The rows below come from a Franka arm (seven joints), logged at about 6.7 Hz.
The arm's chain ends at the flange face. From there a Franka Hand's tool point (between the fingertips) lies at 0.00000 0.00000 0.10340 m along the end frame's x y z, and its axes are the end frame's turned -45 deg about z.
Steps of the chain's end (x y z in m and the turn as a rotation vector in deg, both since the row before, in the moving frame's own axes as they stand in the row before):
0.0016, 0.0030, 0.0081, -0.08, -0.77, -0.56
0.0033, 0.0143, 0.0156, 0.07, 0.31, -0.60
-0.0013, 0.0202, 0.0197, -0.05, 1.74, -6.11
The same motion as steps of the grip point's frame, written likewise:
-0.0021, 0.0024, 0.0081, 0.49, -0.60, -0.56
-0.0073, 0.0127, 0.0156, -0.17, 0.27, -0.60
-0.0129, 0.0155, 0.0197, -1.27, 1.20, -6.11

